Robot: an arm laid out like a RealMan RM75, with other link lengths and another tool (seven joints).
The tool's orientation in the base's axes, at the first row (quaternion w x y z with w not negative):
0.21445 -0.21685 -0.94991 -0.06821
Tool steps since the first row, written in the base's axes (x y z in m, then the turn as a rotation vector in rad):
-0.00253 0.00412 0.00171 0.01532 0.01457 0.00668
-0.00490 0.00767 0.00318 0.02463 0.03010 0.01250
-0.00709 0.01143 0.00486 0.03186 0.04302 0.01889
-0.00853 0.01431 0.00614 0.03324 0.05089 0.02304
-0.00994 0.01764 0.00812 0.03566 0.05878 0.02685
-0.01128 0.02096 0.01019 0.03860 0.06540 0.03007
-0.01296 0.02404 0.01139 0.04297 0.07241 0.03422
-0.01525 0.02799 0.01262 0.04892 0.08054 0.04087
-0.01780 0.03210 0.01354 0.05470 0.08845 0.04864
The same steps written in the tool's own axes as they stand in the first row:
0.00438 0.00264 0.00034 -0.00397 0.02007 -0.00855
0.00831 0.00483 0.00070 -0.00307 0.03831 -0.01384
0.01227 0.00730 0.00086 -0.00121 0.05332 -0.01944
0.01510 0.00929 0.00089 0.00249 0.06114 -0.02194
0.01839 0.01173 0.00038 0.00520 0.06942 -0.02452
0.02166 0.01419 -0.00023 0.00675 0.07677 -0.02705
0.02473 0.01625 0.00001 0.00769 0.08514 -0.03087
0.02864 0.01883 0.00065 0.00887 0.09530 -0.03729
0.03269 0.02142 0.00170 0.01058 0.10522 -0.04469

